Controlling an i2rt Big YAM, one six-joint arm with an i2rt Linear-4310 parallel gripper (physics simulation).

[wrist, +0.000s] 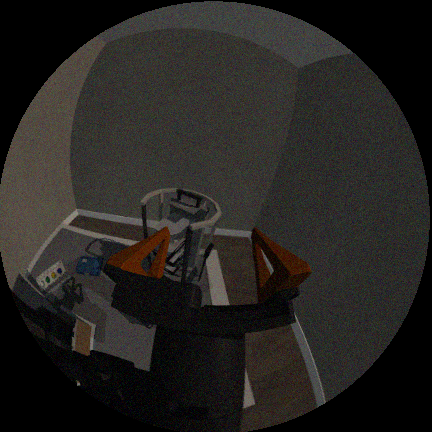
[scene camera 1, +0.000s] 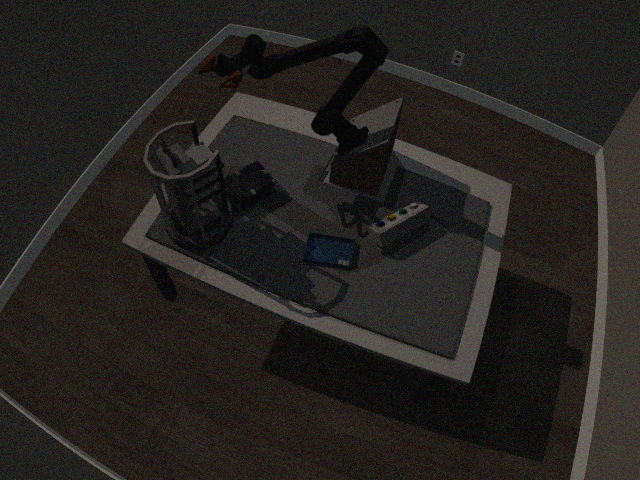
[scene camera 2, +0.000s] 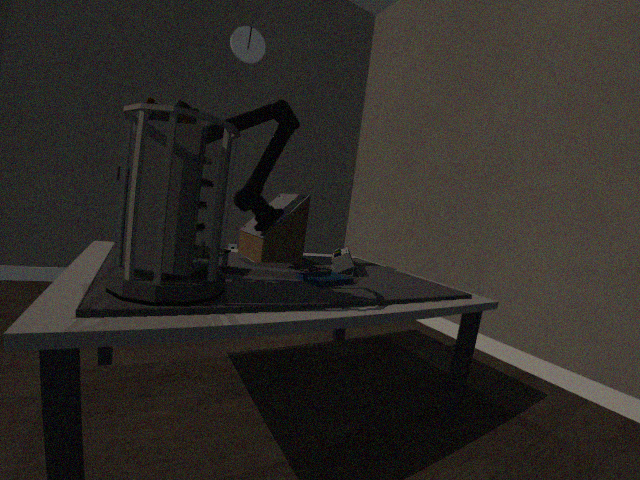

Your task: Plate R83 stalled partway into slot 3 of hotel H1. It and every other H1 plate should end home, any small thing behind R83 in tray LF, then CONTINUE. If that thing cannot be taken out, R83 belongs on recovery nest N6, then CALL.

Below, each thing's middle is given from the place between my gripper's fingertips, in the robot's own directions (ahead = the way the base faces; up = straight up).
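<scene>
The tall round slotted rack [scene camera 1: 197, 214] stands 260 mm below my hand and 240 mm ahead of it.
</scene>
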